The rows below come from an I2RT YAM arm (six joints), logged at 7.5 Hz.
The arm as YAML. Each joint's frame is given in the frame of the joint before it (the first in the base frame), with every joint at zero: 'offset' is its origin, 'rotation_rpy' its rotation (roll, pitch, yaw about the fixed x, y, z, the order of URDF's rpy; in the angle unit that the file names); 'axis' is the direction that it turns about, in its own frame. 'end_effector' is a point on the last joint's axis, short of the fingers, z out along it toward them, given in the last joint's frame.
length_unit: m
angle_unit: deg
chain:
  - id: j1
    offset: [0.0, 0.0, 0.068]
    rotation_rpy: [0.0, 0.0, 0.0]
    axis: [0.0, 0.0, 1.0]
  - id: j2
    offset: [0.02, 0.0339, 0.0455]
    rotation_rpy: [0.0, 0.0, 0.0]
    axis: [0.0, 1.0, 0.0]
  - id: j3
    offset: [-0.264, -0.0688, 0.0]
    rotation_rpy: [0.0, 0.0, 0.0]
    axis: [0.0, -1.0, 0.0]
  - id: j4
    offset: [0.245, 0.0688, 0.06]
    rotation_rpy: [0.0, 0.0, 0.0]
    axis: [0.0, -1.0, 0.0]
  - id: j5
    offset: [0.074, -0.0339, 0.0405]
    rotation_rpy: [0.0, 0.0, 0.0]
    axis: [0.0, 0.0, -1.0]
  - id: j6
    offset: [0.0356, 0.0, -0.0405]
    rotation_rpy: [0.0, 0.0, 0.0]
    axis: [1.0, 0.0, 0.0]
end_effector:
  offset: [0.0, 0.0, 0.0]
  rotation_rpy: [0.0, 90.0, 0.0]
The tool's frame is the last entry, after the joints.
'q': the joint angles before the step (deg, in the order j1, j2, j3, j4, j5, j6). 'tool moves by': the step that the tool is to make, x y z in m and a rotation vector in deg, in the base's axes. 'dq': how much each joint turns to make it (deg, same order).
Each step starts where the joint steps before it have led.
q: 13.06, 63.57, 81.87, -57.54, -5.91, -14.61
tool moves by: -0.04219, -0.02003, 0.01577, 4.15, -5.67, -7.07
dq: -3.39, -8.74, -1.50, -0.45, 1.26, 4.57
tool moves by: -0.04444, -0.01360, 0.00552, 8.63, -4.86, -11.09
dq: -1.66, -9.18, -2.53, -0.02, 4.47, 11.39
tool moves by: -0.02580, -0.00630, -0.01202, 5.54, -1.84, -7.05
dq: -0.02, -6.74, -4.46, 0.06, 4.22, 7.69
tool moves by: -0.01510, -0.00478, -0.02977, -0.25, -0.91, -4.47
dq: -0.01, -7.38, -8.52, 1.85, 4.25, 1.42
